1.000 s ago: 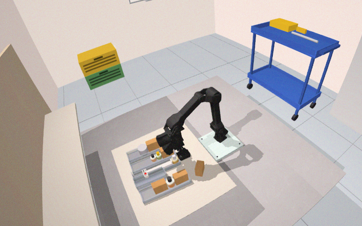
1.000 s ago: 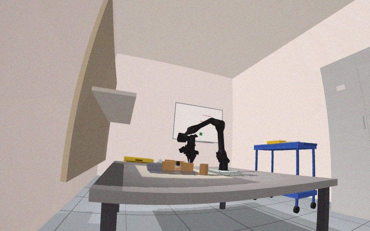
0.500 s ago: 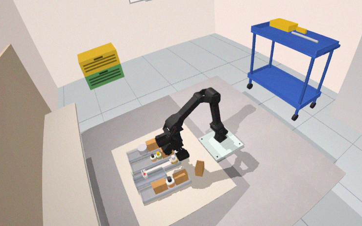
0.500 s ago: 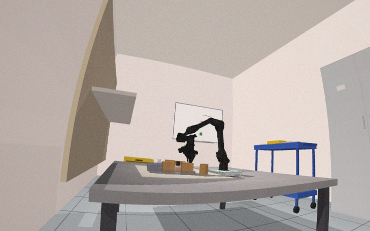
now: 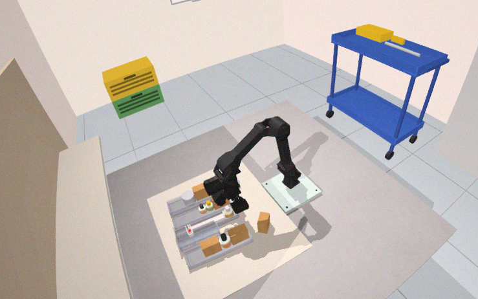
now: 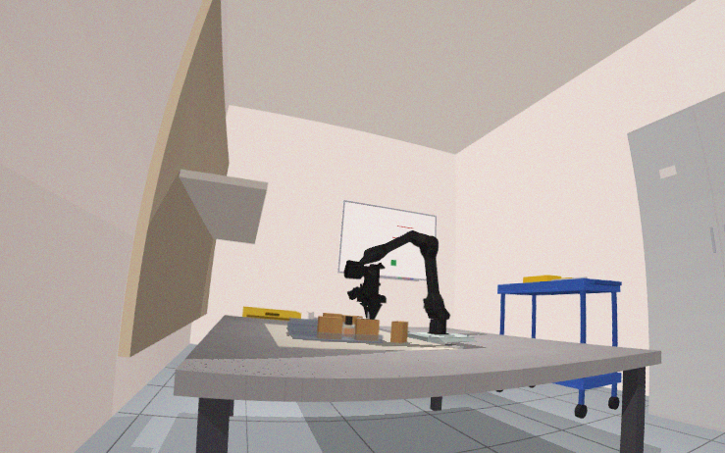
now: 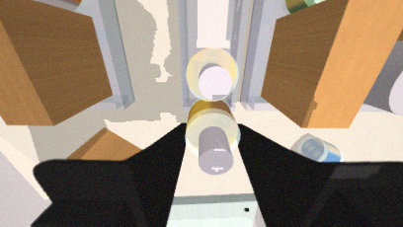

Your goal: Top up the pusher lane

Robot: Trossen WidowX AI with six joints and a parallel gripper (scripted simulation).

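Now: gripper tip 180 mm short of the grey rack, 10 mm to the left of it and 40 mm above it. The rest, counted from my gripper tip: small blue-white jar: 100 mm behind, 150 mm to the right, 40 mm below; brown box: 40 mm behind, 140 mm to the left, 20 mm below; white pusher plate: 150 mm ahead, 10 mm below.
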